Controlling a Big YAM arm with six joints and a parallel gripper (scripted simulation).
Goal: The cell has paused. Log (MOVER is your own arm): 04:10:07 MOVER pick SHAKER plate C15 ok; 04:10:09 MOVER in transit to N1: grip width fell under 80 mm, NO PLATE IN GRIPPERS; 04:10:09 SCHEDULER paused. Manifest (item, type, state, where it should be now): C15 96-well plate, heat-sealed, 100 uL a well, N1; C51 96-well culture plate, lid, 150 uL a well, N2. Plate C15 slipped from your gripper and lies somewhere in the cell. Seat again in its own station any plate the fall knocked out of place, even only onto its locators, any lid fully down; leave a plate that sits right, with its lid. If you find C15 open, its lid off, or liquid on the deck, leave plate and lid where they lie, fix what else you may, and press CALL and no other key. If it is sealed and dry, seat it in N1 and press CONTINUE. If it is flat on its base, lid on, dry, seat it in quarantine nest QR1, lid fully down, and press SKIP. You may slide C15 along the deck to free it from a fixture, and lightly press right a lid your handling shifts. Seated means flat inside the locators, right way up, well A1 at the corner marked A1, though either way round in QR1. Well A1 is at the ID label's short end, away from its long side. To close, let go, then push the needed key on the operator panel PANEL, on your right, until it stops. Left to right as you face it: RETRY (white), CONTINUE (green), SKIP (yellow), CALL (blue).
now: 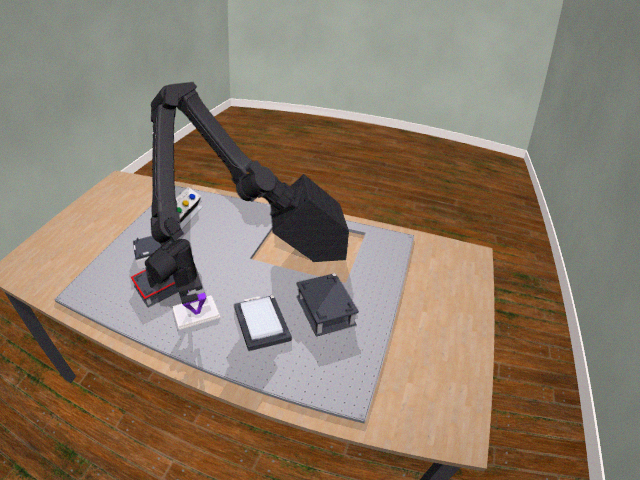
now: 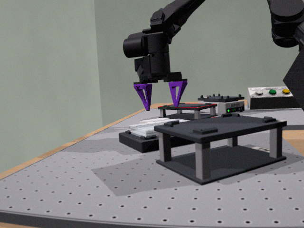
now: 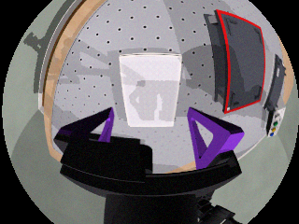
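My gripper is now 5 cm above the white plate. The rest, counted from my hand: red-edged nest: 16 cm to the right, 7 cm behind, 2 cm below; clear lid: 20 cm to the left, 2 cm below, 2 cm behind; white key: 34 cm behind, 26 cm to the right, 1 cm above.
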